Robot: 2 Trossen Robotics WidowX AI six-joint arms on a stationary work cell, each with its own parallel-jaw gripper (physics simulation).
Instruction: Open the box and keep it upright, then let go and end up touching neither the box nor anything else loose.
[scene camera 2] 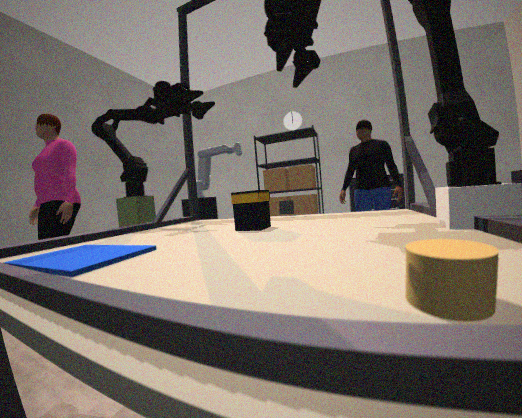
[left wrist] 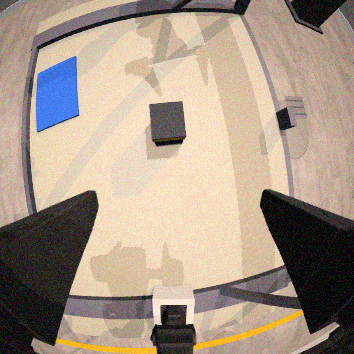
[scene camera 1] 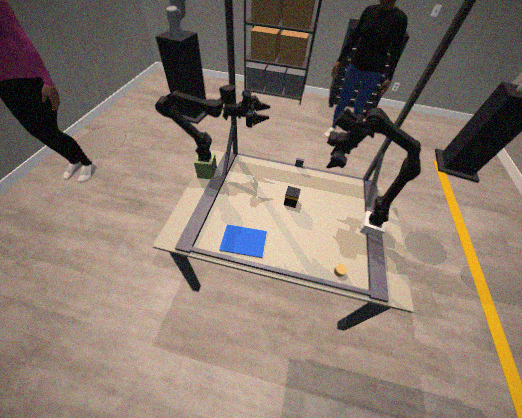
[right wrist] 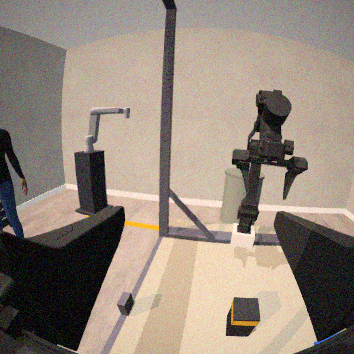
Scene:
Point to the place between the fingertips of the left gripper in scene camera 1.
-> At 329,161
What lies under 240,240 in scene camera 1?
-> A flat blue square.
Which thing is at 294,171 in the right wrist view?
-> The left gripper.

